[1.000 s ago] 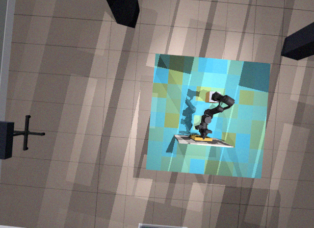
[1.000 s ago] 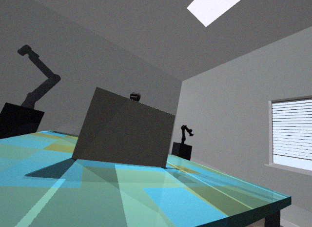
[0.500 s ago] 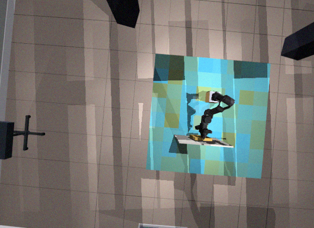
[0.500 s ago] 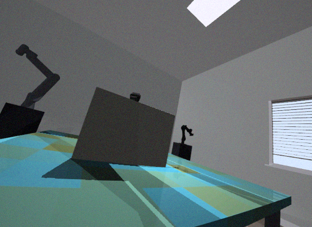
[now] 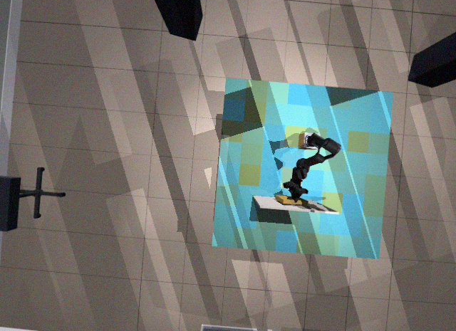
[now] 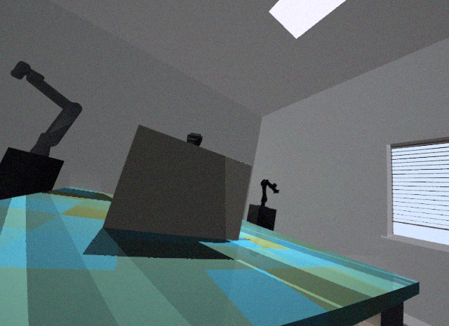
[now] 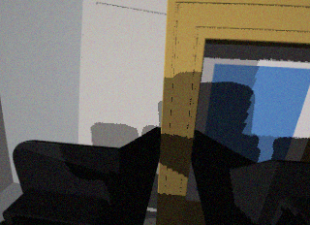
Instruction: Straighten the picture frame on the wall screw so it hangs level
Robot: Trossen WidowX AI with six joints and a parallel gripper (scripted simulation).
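Now: the picture frame 1 cm ahead of my gripper tip and 5 cm below it. Round my gripper tip: wall panel (2 cm ahead, 1 cm to the left, 7 cm below).
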